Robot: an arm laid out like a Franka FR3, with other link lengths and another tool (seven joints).
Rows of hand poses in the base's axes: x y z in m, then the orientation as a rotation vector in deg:
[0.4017, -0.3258, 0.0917, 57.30, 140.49, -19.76]
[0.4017, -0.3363, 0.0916, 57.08, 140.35, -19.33]
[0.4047, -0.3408, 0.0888, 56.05, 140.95, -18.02]
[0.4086, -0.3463, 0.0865, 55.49, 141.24, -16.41]
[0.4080, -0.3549, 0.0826, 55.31, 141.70, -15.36]
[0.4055, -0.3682, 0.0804, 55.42, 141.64, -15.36]
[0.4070, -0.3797, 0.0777, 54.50, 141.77, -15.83]
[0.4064, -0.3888, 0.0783, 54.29, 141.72, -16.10]
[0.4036, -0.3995, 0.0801, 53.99, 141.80, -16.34]
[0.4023, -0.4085, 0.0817, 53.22, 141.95, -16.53]
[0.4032, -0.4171, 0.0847, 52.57, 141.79, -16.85]
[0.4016, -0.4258, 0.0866, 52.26, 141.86, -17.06]
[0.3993, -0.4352, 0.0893, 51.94, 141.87, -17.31]
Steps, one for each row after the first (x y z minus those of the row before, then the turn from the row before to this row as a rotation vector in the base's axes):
[0.0000, -0.0105, -0.0001, 0.15, -0.32, 0.21]
[0.0030, -0.0045, -0.0028, 0.73, -0.14, 1.05]
[0.0039, -0.0055, -0.0023, 0.95, -0.41, 0.73]
[-0.0006, -0.0086, -0.0039, 0.77, 0.02, 0.39]
[-0.0025, -0.0133, -0.0022, 0.01, -0.03, -0.09]
[0.0015, -0.0115, -0.0027, -0.51, 0.08, 0.57]
[-0.0006, -0.0091, 0.0006, -0.25, 0.00, 0.09]
[-0.0028, -0.0107, 0.0018, -0.21, 0.09, 0.18]
[-0.0013, -0.0090, 0.0016, -0.28, 0.05, 0.52]
[0.0009, -0.0086, 0.0030, -0.43, -0.16, 0.36]
[-0.0016, -0.0087, 0.0019, -0.19, 0.07, 0.19]
[-0.0023, -0.0094, 0.0027, -0.24, 0.03, 0.18]

